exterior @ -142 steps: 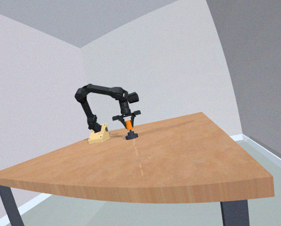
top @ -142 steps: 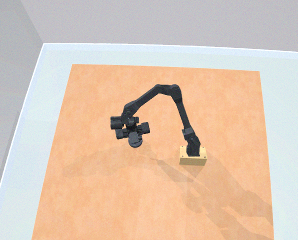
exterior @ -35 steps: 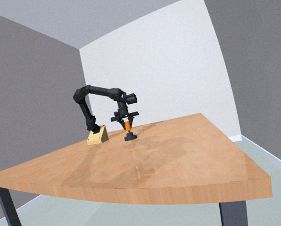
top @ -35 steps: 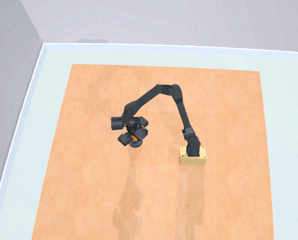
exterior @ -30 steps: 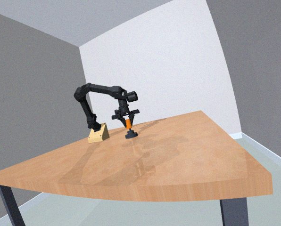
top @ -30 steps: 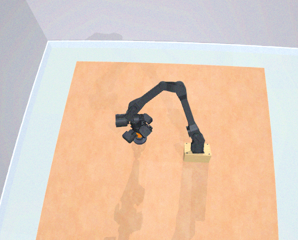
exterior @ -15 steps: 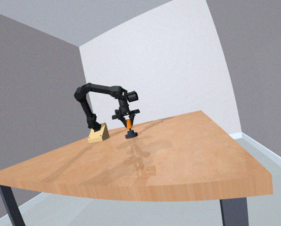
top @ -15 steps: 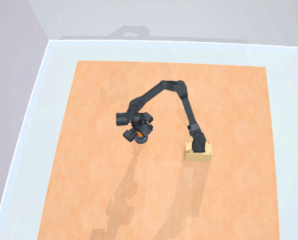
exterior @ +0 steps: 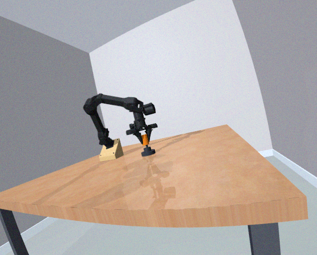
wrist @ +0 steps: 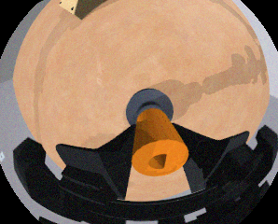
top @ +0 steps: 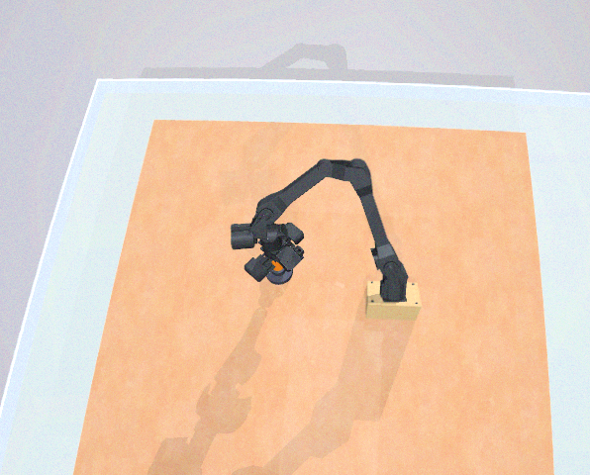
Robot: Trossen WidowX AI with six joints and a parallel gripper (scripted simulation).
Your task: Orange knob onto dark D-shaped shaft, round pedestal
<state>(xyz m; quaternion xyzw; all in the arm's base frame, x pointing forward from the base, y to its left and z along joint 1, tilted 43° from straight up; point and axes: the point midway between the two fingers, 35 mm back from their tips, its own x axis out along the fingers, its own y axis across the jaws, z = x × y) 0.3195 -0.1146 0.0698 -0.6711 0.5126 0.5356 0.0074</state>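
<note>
The orange knob lies 2 cm above my gripper tip. The rest, counted from my gripper tip: dark round pedestal (4 cm below).
</note>
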